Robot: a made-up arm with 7 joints. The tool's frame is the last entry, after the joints.
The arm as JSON. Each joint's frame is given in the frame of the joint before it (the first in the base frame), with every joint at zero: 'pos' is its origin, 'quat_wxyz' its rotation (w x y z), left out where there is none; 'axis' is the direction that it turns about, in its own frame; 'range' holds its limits. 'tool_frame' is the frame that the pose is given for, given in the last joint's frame.
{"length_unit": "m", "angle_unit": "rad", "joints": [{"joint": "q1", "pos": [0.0, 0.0, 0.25], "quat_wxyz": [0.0, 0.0, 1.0, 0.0], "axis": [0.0, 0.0, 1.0], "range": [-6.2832, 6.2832]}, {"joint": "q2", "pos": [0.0, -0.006, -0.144], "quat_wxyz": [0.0, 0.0, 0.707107, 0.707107], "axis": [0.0, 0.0, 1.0], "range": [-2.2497, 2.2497]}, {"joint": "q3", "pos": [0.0, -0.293, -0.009], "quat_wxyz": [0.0, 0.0, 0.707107, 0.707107], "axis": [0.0, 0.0, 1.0], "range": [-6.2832, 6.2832]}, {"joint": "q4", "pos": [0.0, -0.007, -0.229], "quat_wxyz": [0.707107, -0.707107, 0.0, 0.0], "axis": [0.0, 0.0, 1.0], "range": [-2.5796, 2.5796]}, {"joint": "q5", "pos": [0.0, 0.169, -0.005], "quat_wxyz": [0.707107, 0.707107, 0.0, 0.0], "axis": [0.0, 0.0, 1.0], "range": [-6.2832, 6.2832]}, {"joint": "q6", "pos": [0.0, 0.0, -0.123], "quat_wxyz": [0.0, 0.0, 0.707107, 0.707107], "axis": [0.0, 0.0, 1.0], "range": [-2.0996, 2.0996]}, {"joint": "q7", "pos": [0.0, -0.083, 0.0], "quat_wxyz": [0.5, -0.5, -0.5, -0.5], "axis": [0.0, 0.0, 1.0], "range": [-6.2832, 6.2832]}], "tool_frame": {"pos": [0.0, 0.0, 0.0], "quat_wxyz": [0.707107, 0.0, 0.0, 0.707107]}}
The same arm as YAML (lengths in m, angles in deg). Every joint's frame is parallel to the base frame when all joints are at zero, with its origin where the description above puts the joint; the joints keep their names.
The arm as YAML. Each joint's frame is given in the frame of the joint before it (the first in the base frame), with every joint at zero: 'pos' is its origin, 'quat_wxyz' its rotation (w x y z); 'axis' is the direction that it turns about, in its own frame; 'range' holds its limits. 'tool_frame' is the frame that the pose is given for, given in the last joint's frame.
length_unit: m
angle_unit: deg
joints:
  - joint: q1
    pos: [0.0, 0.0, 0.25]
    quat_wxyz: [1.0, 0.0, 0.0, 0.0]
    axis: [0.0, 0.0, -1.0]
    range: [-360.0, 360.0]
  - joint: q2
    pos: [0.0, -0.006, 0.144]
    quat_wxyz: [1.0, 0.0, 0.0, 0.0]
    axis: [0.0, 1.0, 0.0]
    range: [-128.9, 128.9]
  - joint: q3
    pos: [0.0, -0.009, 0.293]
    quat_wxyz: [1.0, 0.0, 0.0, 0.0]
    axis: [0.0, 0.0, -1.0]
    range: [-360.0, 360.0]
  - joint: q4
    pos: [0.0, -0.007, 0.229]
    quat_wxyz: [1.0, 0.0, 0.0, 0.0]
    axis: [0.0, 1.0, 0.0]
    range: [-147.8, 147.8]
  - joint: q5
    pos: [0.0, -0.005, 0.169]
    quat_wxyz: [1.0, 0.0, 0.0, 0.0]
    axis: [0.0, 0.0, -1.0]
    range: [-360.0, 360.0]
  - joint: q6
    pos: [0.0, 0.0, 0.123]
    quat_wxyz: [1.0, 0.0, 0.0, 0.0]
    axis: [0.0, 1.0, 0.0]
    range: [-120.3, 120.3]
  - joint: q7
    pos: [0.0, 0.0, 0.083]
    quat_wxyz: [1.0, 0.0, 0.0, 0.0]
    axis: [0.0, 0.0, -1.0]
    range: [-360.0, 360.0]
tool_frame:
  pos: [0.0, 0.0, 0.0]
  quat_wxyz: [0.0, 1.0, 0.0, 0.0]

